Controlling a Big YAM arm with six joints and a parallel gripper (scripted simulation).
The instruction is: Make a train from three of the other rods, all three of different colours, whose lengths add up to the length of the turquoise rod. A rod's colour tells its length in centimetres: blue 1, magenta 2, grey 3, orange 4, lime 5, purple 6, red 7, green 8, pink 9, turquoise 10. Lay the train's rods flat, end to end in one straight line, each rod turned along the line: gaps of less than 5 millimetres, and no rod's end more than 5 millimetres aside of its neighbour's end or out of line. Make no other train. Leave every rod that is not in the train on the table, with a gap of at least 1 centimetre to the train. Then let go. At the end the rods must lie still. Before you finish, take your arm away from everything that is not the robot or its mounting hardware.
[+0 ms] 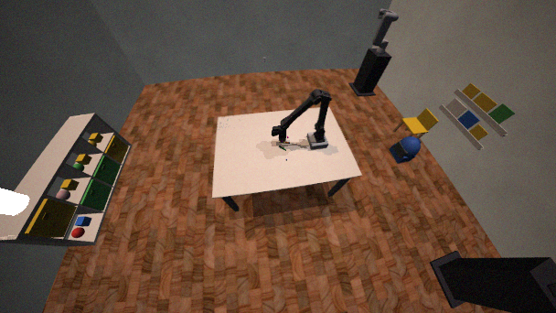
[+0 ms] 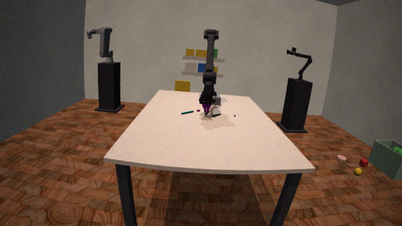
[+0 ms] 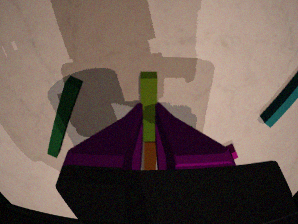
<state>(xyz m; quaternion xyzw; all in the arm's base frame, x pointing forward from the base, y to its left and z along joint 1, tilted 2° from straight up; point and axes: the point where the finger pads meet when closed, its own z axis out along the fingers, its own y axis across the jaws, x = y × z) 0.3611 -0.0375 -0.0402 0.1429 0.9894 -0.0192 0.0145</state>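
The lime rod lies 1 cm below my hand. Also, from my hand: magenta rod (7 cm behind, 5 cm to the right, 1 cm below); orange rod (5 cm behind, 1 cm to the left, 1 cm below); green rod (7 cm to the left, 1 cm below, 1 cm ahead).
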